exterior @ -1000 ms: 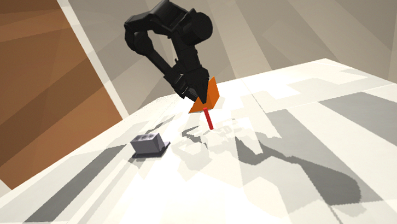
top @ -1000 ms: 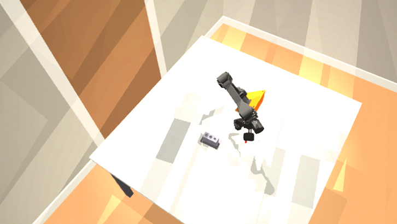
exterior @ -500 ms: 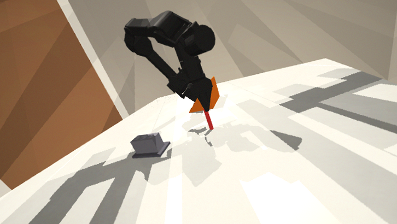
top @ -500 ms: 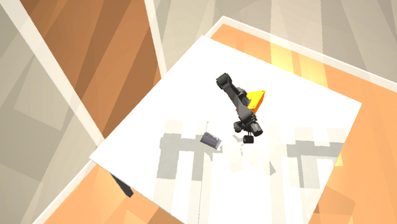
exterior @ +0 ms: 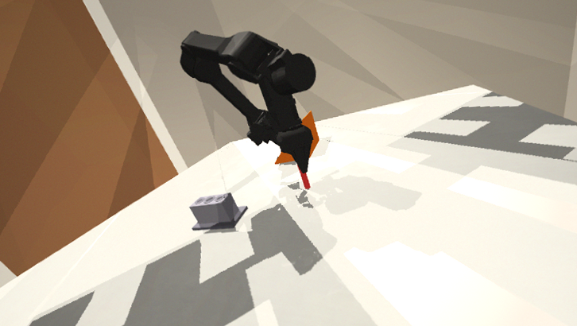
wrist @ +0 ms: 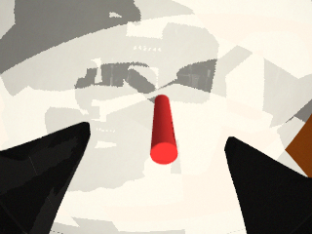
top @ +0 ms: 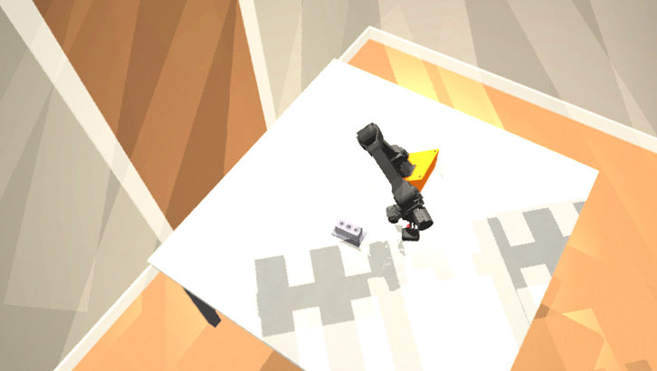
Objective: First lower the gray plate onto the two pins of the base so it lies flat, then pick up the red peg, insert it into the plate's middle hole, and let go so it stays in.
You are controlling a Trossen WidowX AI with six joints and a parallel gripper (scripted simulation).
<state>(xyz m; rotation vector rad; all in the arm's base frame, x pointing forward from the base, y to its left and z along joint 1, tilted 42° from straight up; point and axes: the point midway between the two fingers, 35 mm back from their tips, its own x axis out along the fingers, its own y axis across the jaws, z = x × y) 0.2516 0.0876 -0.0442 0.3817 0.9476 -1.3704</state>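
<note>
The red peg is 20 mm below my gripper tip. Round my gripper tip: gray plate (80 mm ahead, 210 mm to the right, 10 mm below).
</note>
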